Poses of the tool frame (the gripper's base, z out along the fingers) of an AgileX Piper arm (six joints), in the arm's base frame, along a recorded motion.
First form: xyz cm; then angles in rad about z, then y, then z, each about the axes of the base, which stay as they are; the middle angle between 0 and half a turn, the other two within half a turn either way.
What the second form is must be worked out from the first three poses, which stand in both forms.
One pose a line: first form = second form
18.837 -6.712 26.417 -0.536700 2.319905 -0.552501 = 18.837 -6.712 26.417 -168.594 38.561 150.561
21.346 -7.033 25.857 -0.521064 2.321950 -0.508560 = 21.346 -7.033 25.857 -170.612 39.673 152.460
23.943 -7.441 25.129 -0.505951 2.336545 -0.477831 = 23.943 -7.441 25.129 -172.222 39.801 154.439
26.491 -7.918 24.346 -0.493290 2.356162 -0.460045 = 26.491 -7.918 24.346 -173.242 39.317 156.058
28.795 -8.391 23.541 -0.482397 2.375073 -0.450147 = 28.795 -8.391 23.541 -173.783 38.648 157.268
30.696 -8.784 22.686 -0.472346 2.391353 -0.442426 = 30.696 -8.784 22.686 -174.136 38.037 158.246
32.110 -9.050 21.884 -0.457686 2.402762 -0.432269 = 32.110 -9.050 21.884 -174.255 37.697 159.112
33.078 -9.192 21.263 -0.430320 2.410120 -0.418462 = 33.078 -9.192 21.263 -173.793 37.613 159.961
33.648 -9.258 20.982 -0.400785 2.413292 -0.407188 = 33.648 -9.258 20.982 -172.940 37.675 160.547
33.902 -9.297 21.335 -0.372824 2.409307 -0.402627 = 33.902 -9.297 21.335 -171.561 37.960 160.594
